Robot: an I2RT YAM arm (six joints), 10 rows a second.
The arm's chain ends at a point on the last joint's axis. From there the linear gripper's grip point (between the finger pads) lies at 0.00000 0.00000 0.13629 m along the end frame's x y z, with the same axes.
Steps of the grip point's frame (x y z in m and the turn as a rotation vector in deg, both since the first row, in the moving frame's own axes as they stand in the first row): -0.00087 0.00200 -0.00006 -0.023 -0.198 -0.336; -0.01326 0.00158 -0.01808 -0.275 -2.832 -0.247; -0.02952 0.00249 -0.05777 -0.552 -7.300 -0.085; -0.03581 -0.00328 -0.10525 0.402 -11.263 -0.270; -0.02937 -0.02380 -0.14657 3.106 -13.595 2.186; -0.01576 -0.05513 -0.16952 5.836 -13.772 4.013; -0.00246 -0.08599 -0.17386 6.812 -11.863 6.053
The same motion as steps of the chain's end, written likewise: -0.00040 0.00194 -0.00006 -0.023 -0.198 -0.336; -0.00653 0.00091 -0.01791 -0.275 -2.832 -0.247; -0.01220 0.00117 -0.05666 -0.552 -7.300 -0.085; -0.00919 -0.00239 -0.10262 0.402 -11.263 -0.270; 0.00250 -0.01587 -0.14255 3.106 -13.595 2.186; 0.01612 -0.04028 -0.16490 5.836 -13.772 4.013; 0.02459 -0.06849 -0.17000 6.812 -11.863 6.053
